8 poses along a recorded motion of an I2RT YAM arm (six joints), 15 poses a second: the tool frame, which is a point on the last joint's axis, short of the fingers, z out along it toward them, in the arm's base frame.
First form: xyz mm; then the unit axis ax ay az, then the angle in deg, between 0 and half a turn.
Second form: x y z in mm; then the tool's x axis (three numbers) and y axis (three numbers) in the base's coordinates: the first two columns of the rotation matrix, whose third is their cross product. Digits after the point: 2 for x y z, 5 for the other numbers.
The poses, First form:
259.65 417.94 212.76 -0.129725 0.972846 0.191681 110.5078
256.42 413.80 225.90 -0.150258 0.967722 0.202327 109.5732
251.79 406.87 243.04 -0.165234 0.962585 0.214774 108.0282
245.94 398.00 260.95 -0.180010 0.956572 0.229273 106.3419
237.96 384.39 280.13 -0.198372 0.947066 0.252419 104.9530
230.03 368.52 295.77 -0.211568 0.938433 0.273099 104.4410
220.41 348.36 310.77 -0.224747 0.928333 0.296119 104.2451
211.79 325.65 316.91 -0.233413 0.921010 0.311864 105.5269
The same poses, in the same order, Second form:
259.65 417.94 212.76 -0.32761 0.00912 -0.94477 -0.34995 0.92766 0.13030
256.42 413.80 225.90 -0.30487 -0.00349 -0.95239 -0.38476 0.91521 0.11982
251.79 406.87 243.04 -0.27373 -0.00405 -0.96180 -0.41251 0.90384 0.11360
245.94 398.00 260.95 -0.23985 -0.00063 -0.97081 -0.44065 0.89112 0.10829
237.96 384.39 280.13 -0.20852 0.00752 -0.97799 -0.48022 0.87034 0.10909
230.03 368.52 295.77 -0.19346 0.01642 -0.98097 -0.51253 0.85089 0.11531
220.41 348.36 310.77 -0.18313 0.02703 -0.98272 -0.54699 0.82780 0.12470
211.79 325.65 316.91 -0.19862 0.02796 -0.97968 -0.57301 0.80764 0.13922

